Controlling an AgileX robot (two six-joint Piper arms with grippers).
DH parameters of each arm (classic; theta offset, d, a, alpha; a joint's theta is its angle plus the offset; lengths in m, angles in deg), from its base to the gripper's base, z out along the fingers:
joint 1: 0 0.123 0 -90
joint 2: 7.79 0 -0.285 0
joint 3: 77.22 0 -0.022 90
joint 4: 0 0.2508 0 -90
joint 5: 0 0 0.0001 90
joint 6: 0 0.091 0 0
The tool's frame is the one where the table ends.
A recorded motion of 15 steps. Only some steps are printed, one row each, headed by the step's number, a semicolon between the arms.
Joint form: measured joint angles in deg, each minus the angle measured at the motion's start. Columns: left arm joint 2, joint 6, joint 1, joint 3, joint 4, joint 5; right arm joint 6, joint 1, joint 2, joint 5, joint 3, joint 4.
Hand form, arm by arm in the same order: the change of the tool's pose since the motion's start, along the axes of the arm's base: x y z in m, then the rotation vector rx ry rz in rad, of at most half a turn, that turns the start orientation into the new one. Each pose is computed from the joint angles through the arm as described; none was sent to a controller.
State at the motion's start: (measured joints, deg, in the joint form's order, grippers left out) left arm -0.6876 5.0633 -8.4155 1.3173 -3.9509 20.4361; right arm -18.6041 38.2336 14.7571 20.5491 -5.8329 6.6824
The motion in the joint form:
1: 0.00 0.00 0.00 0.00 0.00 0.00; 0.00 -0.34 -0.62 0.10 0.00 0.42
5: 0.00 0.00 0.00 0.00 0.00 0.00; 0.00 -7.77 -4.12 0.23 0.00 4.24
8: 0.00 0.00 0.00 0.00 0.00 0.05; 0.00 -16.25 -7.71 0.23 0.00 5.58
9: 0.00 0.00 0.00 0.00 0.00 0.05; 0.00 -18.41 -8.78 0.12 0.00 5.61
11: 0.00 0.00 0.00 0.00 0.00 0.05; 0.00 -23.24 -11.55 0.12 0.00 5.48
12: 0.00 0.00 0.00 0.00 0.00 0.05; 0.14 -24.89 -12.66 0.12 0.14 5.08
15: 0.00 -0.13 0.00 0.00 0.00 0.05; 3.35 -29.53 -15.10 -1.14 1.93 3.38
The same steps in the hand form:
1: 0.0000 0.0000 0.0000 0.0000 0.0000 0.0000; -0.0006 -0.0007 0.0007 0.0114 -0.0026 -0.0062
5: 0.0000 0.0000 0.0000 0.0000 0.0000 0.0000; -0.0004 -0.0086 0.0050 0.0995 -0.0143 -0.1373
8: 0.0000 0.0000 -0.0001 0.0001 0.0009 -0.0001; -0.0004 -0.0181 0.0090 0.1503 -0.0642 -0.2825
9: 0.0000 0.0000 -0.0001 0.0001 0.0009 -0.0001; -0.0008 -0.0207 0.0103 0.1597 -0.0849 -0.3193
11: 0.0000 0.0000 -0.0001 0.0001 0.0009 -0.0001; -0.0029 -0.0264 0.0130 0.1761 -0.1363 -0.4005
12: 0.0000 0.0000 -0.0001 0.0001 0.0009 -0.0001; -0.0038 -0.0285 0.0132 0.1774 -0.1562 -0.4292
15: 0.0000 0.0000 -0.0001 -0.0020 0.0012 0.0006; -0.0042 -0.0341 0.0068 0.2062 -0.1823 -0.5296

